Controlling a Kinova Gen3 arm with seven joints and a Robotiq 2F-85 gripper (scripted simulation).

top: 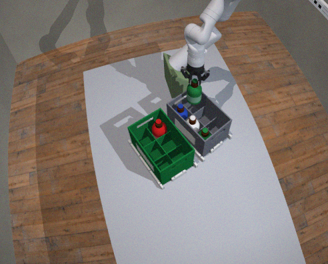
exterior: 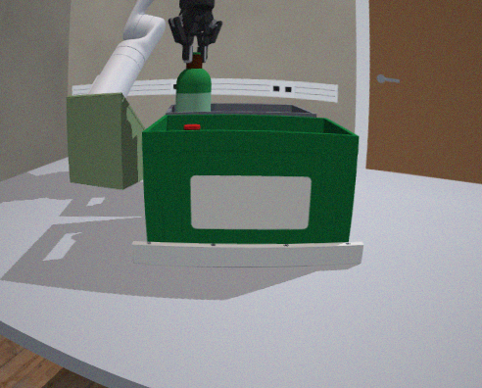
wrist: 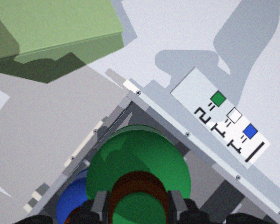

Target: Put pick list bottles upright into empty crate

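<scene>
Right now the blue-label bottle is 20 cm below my hand, 8 cm to the right of it and 4 cm ahead of it. Also, from my hand: grey crate: 20 cm below, 10 cm ahead, 1 cm to the left; white-label bottle: 20 cm below, 12 cm ahead, 3 cm to the right; red-label bottle: 20 cm below, 19 cm to the right, 11 cm ahead.
</scene>
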